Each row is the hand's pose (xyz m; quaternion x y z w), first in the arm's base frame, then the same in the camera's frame.
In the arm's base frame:
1: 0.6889 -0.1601 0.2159 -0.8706 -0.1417 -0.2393 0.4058
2: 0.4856 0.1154 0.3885 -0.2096 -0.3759 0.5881 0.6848
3: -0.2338 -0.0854 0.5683 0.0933 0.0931 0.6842 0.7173
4: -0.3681 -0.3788 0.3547 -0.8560 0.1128 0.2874 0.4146
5: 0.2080 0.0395 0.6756 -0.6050 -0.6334 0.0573 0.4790
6: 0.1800 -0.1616 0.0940 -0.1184 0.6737 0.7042 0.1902
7: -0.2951 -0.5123 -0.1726 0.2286 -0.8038 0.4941 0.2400
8: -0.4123 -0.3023 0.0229 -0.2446 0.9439 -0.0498 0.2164
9: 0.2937 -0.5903 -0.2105 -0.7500 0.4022 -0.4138 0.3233
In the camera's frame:
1: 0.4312 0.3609 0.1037 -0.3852 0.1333 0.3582 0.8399
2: 0.6451 0.2030 0.3800 0.6665 -0.1835 0.3684 0.6216
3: 0.5146 -0.5454 0.4945 0.8308 0.1031 0.5150 0.1842
4: 0.1660 -0.6599 0.3717 -0.1127 -0.0064 0.7940 0.5974
5: 0.7816 -0.1795 0.3635 0.0649 -0.2237 0.1139 0.9658
6: 0.1879 -0.0157 0.3735 -0.3262 -0.0825 -0.8789 0.3380
7: -0.3240 -0.4128 0.3760 0.6905 -0.5555 -0.2543 0.3872
8: -0.0960 -0.5291 0.5509 0.2141 -0.6491 -0.6756 0.2763
9: -0.2307 0.0749 0.0480 -0.5584 0.5148 0.4768 0.4424

